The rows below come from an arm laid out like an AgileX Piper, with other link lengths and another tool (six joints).
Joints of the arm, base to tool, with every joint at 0 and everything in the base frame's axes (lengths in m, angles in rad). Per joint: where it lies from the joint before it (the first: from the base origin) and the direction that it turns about. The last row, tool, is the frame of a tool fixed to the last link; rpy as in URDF.
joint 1: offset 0.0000 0.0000 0.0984 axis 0 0 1
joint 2: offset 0.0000 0.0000 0.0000 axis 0 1 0
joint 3: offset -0.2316 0.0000 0.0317 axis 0 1 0
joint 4: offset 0.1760 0.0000 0.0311 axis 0.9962 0 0.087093
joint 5: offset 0.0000 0.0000 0.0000 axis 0 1 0
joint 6: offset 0.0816 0.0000 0.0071 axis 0.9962 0 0.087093
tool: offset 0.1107 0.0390 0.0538 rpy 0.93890 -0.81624 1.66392
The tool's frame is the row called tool.
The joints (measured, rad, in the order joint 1, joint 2, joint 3, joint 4, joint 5, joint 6), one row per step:
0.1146 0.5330 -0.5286 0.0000 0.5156 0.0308
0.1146 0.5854 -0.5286 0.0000 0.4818 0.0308
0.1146 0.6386 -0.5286 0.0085 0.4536 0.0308
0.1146 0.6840 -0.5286 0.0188 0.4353 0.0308
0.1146 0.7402 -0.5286 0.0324 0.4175 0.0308
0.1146 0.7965 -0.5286 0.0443 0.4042 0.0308
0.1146 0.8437 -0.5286 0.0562 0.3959 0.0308
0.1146 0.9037 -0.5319 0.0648 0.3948 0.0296
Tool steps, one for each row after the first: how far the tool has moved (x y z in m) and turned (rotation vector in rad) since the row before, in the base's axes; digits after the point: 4 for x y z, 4 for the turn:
0.0083 0.0010 -0.0035 -0.0021 0.0185 0.0000
0.0080 0.0013 -0.0049 0.0056 0.0258 -0.0001
0.0065 0.0011 -0.0056 0.0071 0.0281 -0.0007
0.0075 0.0013 -0.0083 0.0090 0.0397 -0.0018
0.0069 0.0011 -0.0097 0.0067 0.0441 -0.0023
0.0052 0.0009 -0.0089 0.0070 0.0400 -0.0028
0.0056 0.0010 -0.0125 0.0009 0.0560 -0.0015

